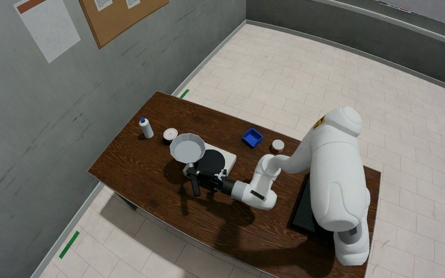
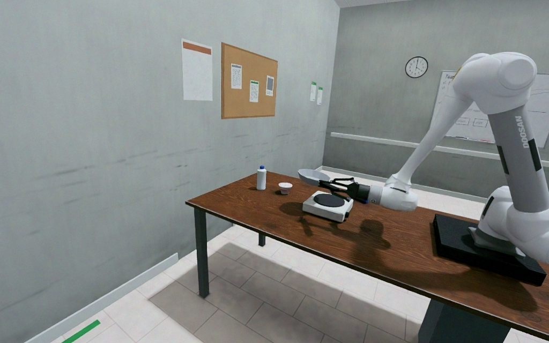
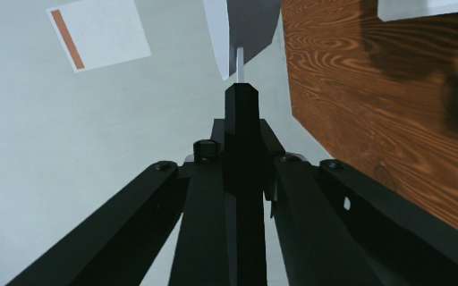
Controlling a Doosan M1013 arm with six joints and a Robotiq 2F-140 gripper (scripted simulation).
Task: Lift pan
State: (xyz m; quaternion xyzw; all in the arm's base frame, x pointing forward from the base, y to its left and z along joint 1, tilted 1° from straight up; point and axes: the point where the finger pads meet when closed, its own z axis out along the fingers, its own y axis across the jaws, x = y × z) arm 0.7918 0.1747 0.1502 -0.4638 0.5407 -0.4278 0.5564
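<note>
Right now my hand is 80 mm to the left of the grey pan, 70 mm short of it and 20 mm above it. Round my hand: blue bin (470 mm to the right, 200 mm below, 150 mm behind); hot plate (190 mm below, 170 mm to the right, 10 mm behind); white cup (350 mm ahead, 260 mm to the right, 180 mm below).
</note>
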